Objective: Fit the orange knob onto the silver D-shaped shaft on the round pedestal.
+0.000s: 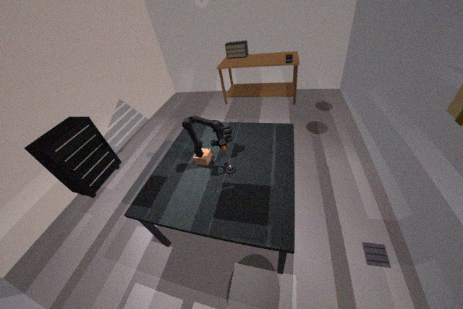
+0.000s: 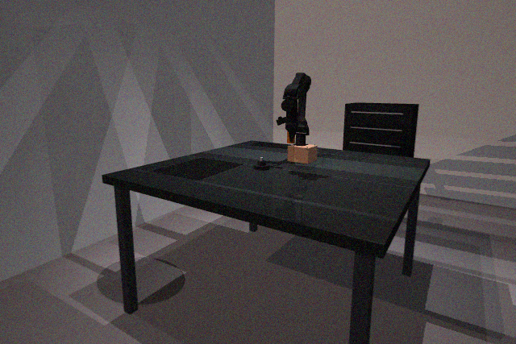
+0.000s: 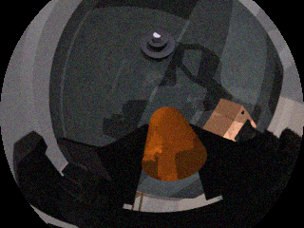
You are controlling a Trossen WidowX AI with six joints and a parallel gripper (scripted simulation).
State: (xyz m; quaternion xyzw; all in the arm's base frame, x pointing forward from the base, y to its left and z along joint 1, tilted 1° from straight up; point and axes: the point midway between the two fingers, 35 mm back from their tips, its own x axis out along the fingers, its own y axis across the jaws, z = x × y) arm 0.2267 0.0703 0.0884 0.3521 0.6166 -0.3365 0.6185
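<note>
My gripper tip is now 30 mm below the orange knob. From my gripper tip the other things lie so: round pedestal (120 mm to the right, 120 mm below, 90 mm ahead).
</note>
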